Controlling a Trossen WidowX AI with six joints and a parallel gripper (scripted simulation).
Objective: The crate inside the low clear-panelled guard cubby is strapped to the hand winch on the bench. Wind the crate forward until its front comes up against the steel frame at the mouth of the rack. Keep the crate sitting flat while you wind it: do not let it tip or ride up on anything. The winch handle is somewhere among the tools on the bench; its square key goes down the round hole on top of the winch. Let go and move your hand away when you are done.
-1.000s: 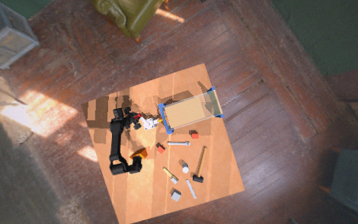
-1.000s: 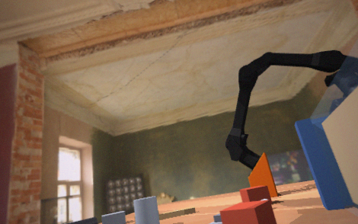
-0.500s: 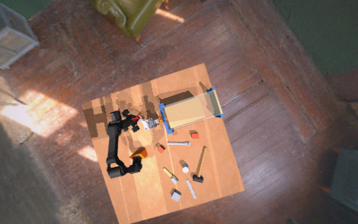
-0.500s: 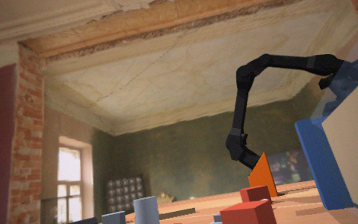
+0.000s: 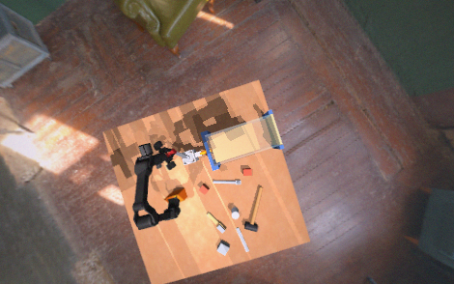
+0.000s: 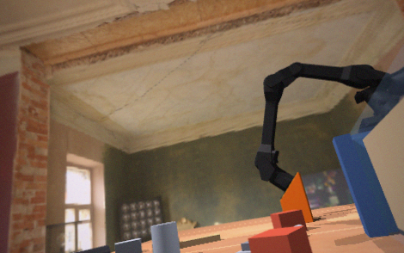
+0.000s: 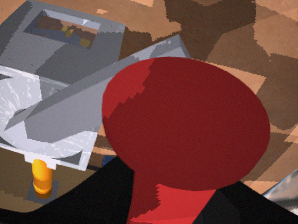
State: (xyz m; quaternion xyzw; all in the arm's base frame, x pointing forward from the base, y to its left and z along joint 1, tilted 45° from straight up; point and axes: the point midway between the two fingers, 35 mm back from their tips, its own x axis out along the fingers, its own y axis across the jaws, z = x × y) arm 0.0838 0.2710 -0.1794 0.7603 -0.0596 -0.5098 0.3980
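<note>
Right now my gripper tip is 1 cm short of the winch handle, 3 cm to the left of it and 3 cm above it. The rest, counted from my gripper tip: grey hand winch: 5 cm ahead, 7 cm to the right, 10 cm below; then red knob: 2 cm behind, 1 cm to the right; then clear-panelled guard cubby: 47 cm ahead, 4 cm to the right, 2 cm below.
</note>
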